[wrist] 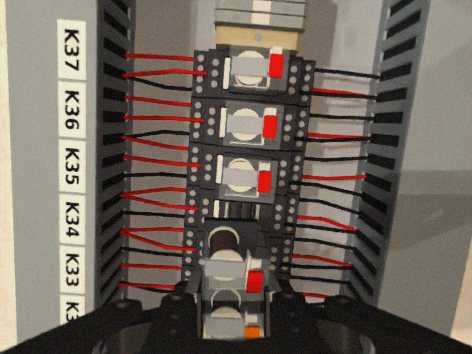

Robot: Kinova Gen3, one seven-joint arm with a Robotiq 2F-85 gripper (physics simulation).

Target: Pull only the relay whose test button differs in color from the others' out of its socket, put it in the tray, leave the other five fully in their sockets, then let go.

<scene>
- my gripper: 232,289
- grey relay panel: 338,42
</scene>
